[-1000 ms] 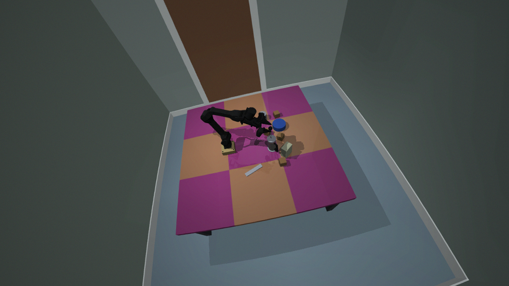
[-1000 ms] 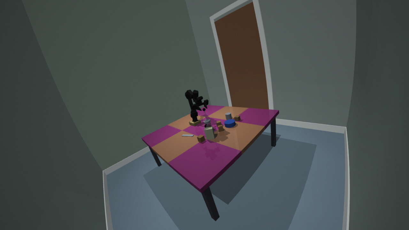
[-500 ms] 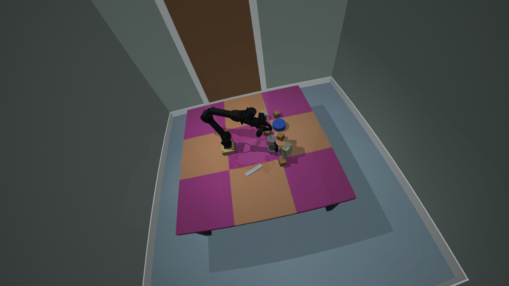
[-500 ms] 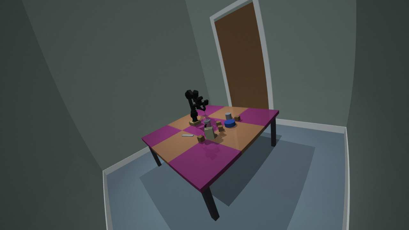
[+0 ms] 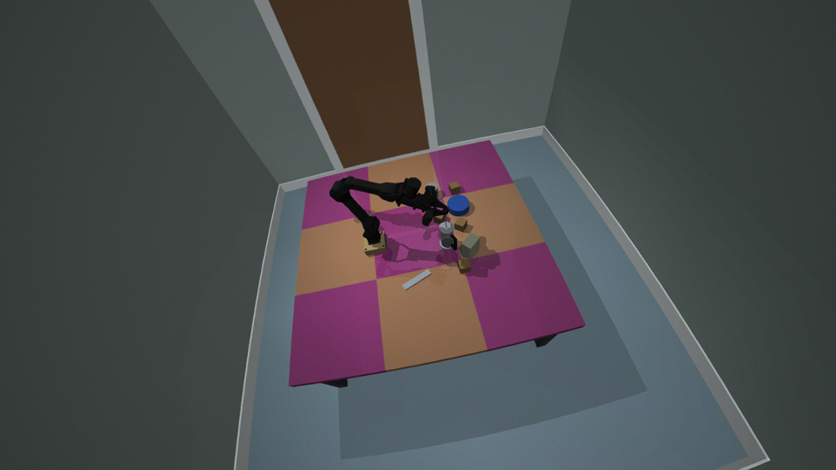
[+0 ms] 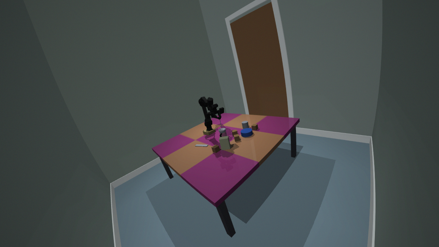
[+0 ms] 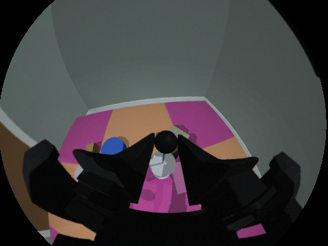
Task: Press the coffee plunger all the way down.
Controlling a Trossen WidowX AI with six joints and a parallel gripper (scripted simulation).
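Right now my gripper tip is 1 cm to the left of the coffee press and 13 cm above it. Also, from my gripper tip: grey flat bar (21 cm behind, 16 cm to the right, 26 cm below); then grey cylinder (1 cm behind, 36 cm to the left, 23 cm below); then pale green box (8 cm ahead, 8 cm to the right, 21 cm below).
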